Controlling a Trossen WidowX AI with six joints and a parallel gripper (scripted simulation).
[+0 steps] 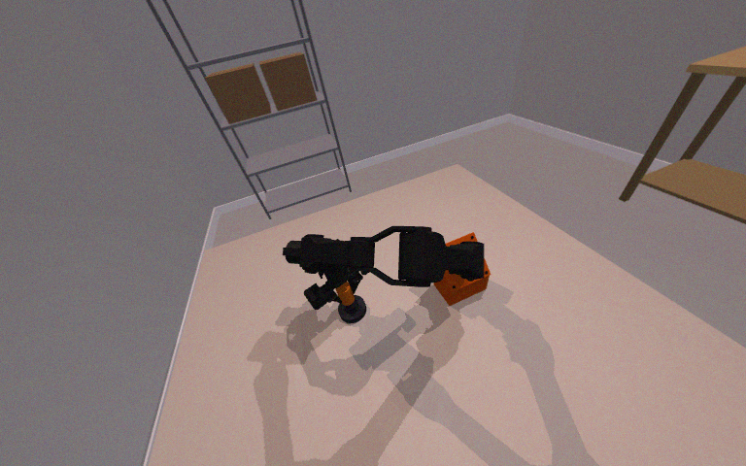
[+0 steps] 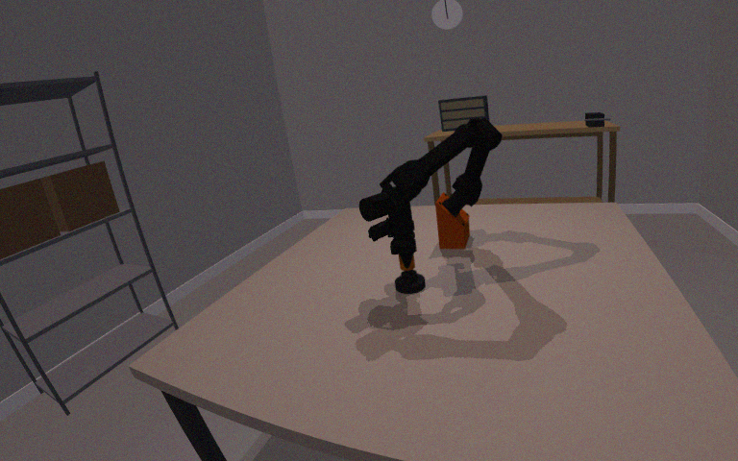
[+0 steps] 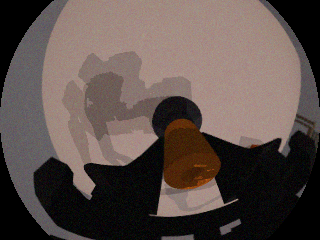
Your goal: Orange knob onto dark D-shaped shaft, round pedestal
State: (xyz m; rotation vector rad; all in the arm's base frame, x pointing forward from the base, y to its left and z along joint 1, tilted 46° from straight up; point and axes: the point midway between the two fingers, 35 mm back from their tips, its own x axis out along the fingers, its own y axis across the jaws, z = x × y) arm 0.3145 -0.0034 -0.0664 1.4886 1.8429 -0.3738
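Now: gripper tip 20 mm below the orange knob. Round my gripper tip: dark round pedestal: 40 mm below.
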